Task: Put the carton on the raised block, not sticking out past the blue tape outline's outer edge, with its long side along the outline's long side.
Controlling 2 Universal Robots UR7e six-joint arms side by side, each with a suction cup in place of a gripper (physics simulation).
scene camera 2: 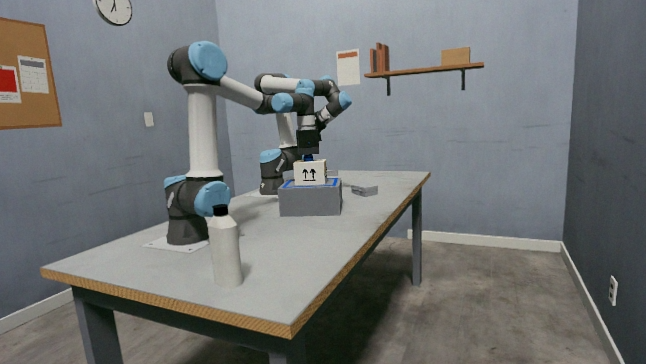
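The white carton [310, 173], with two black up arrows on its near face, is upright over the top of the grey raised block [310, 202] and appears to rest on it. The blue tape outline [333, 182] shows in front of the carton and on both sides; its far part is hidden. My right gripper [308, 157], a blue suction cup on the nearer arm, is pressed on the carton's top and holds it. My left gripper is at the farther arm, behind the right arm's wrist; its cup is hidden, so its state cannot be told.
A white bottle [226, 250] with a black cap stands on the table [280, 300] near its front. A flat grey object [364, 190] lies right of and behind the block. Another grey item shows partly behind the carton. The right arm's base is left of the block.
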